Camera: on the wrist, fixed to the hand. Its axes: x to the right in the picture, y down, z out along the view.
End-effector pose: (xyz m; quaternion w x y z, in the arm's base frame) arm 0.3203 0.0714 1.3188 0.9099 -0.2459 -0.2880 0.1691
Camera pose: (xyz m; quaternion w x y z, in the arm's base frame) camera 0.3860 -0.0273 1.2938 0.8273 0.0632 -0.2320 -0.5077
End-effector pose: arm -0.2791 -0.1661 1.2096 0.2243 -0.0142 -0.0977 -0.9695
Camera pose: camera -0.3080 -0.1133 1.1044 0.4805 -0.2099 0.1213 0.8428
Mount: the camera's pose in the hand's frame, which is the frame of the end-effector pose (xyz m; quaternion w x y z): -0.0044 -0.0784 -0.0923 0.7182 0.0755 0.1413 -0.6771
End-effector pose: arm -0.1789 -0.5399 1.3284 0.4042 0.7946 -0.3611 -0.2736
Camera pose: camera -0.0868 -0.4630 1.3115 0.0961 0.8844 0.3151 -0.3307
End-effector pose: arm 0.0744 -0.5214 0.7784 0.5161 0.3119 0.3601 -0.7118
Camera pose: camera 0.0071 -0.4258 0.7465 0.1857 -0.1197 -0.4890 0.8438
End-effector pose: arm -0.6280 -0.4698 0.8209 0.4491 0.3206 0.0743 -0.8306
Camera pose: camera -0.6455 -0.3828 0.7383 0.2746 -0.3312 -0.2712 0.8610
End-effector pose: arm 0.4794 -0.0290 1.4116 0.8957 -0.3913 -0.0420 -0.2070
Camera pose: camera 0.4357 -0.1415 1.4004 0.5386 -0.1557 -0.1842 -0.8073
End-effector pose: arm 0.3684 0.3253 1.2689 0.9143 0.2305 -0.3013 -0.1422
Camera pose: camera 0.4124 0.2911 1.1613 0.5855 0.4587 0.0581 -0.6659
